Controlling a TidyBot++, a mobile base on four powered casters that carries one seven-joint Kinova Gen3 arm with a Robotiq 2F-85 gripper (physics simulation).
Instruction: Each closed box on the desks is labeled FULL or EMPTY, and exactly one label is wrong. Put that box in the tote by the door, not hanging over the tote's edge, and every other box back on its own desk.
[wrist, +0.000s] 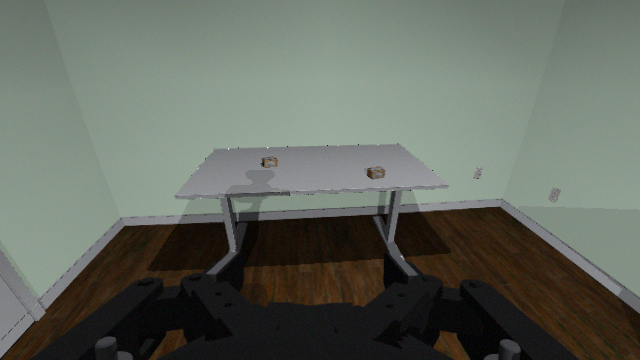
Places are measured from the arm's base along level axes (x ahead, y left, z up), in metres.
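Where they show: gripper, between the fingertips: (313, 268).
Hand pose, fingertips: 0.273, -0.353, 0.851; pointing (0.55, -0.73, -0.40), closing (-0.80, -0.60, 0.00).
After its pixels a point has its place, as x, y, z.
A small brown box (270, 162) @(1.371, -1.285, 0.356) with a pale label on its front stands on the left half of the white desk (320, 182) @(0.978, -1.303, 0.323). A second small brown box (376, 173) @(0.745, -1.541, 0.359) with a pale label stands on the right half, nearer the front edge. The words on both labels are too small to read. My gripper (313, 268) @(0.273, -0.353, 0.851) is open, its two fingers wide apart with nothing between them, well short of the desk. The tote does not show in this view.
The desk stands near the far green wall (320, 90) @(1.411, -1.876, 0.752) on two grey legs (229, 225) @(1.619, -1.058, -0.123) (394, 217) @(0.706, -1.889, -0.125) with feet reaching forward. Side walls close in left and right. Part of a white door or panel (12, 300) @(2.055, 0.114, -0.180) shows at the lower left. Wooden floor (310, 282) @(0.983, -1.202, -0.397) lies before the desk.
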